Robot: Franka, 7 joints.
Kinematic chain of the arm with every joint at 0, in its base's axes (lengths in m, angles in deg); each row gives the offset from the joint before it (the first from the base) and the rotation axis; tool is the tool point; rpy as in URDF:
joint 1: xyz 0 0 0.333 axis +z
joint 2: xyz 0 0 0 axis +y
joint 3: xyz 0 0 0.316 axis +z
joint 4: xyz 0.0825 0 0 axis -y
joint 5: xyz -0.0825 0 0.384 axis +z
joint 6: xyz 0 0 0 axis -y
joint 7: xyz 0.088 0 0 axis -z
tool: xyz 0 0 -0.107 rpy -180 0 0
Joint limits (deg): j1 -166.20..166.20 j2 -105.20..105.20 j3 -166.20..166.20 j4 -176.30..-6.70 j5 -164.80..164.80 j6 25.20..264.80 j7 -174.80..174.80
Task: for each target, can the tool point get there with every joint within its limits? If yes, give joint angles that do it. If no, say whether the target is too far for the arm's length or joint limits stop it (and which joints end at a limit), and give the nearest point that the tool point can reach.
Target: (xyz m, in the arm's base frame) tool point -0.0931 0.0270 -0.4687
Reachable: no: joint limits stop it (at a limit: joint 2) | nearest point -0.1293 0.0375 -0.3395 | short by 0.135 m
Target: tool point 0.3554 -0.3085 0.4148
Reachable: yes | joints 58.14 -48.64 -81.75 -147.60 23.24 233.40 123.33
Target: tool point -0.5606 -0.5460 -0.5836
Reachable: no: too far | nearest point -0.4131 -0.4023 -0.2725 | short by 0.373 m
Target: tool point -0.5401 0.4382 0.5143
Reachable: yes | joints 18.29 -64.29 82.47 -91.64 -66.88 177.30 147.26
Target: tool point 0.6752 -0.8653 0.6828
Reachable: no: too far | nearest point 0.5028 -0.6444 0.5935 | short by 0.294 m
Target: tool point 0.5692 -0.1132 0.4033
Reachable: yes | joints 16.77 8.41 -21.60 -125.02 -126.43 101.21 134.47
